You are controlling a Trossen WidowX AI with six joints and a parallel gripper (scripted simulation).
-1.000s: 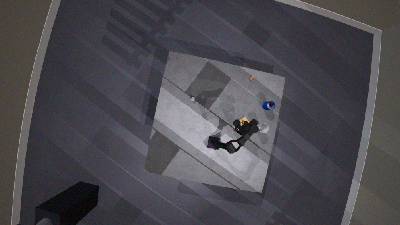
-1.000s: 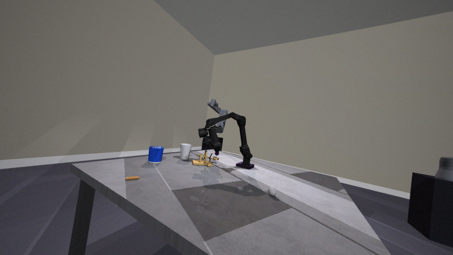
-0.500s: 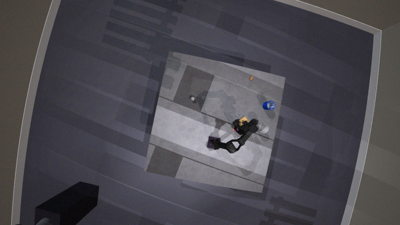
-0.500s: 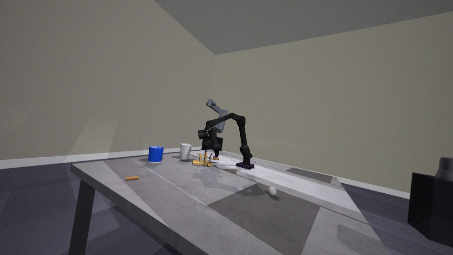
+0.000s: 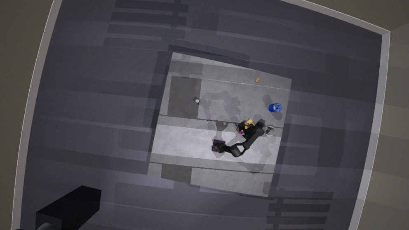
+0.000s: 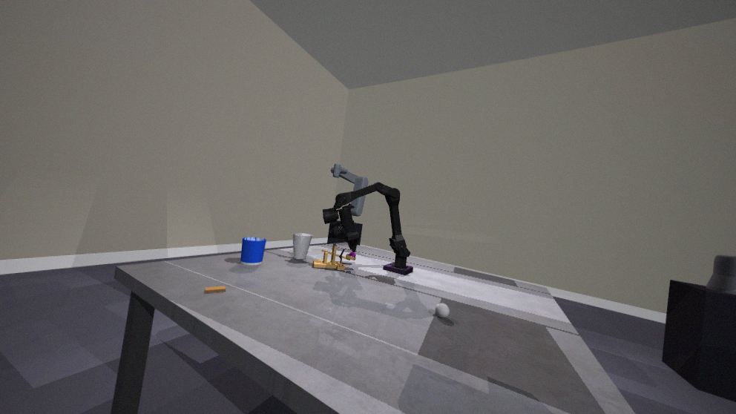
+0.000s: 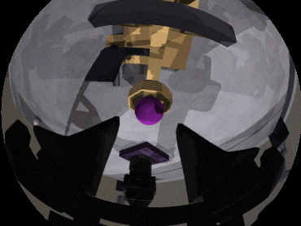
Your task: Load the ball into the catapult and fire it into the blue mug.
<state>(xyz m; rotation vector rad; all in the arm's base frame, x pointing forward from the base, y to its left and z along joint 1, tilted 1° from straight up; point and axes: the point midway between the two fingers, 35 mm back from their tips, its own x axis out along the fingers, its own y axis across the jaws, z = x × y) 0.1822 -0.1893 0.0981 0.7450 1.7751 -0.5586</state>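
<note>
Now: gripper tip 2 cm above the purple ball. The rest, counted from my gripper tip: blue mug (31 cm to the right, 30 cm ahead, 5 cm below); wooden catapult (5 cm ahead, 4 cm to the right, 3 cm below); white cup (27 cm to the right, 7 cm ahead, 5 cm below).
</note>
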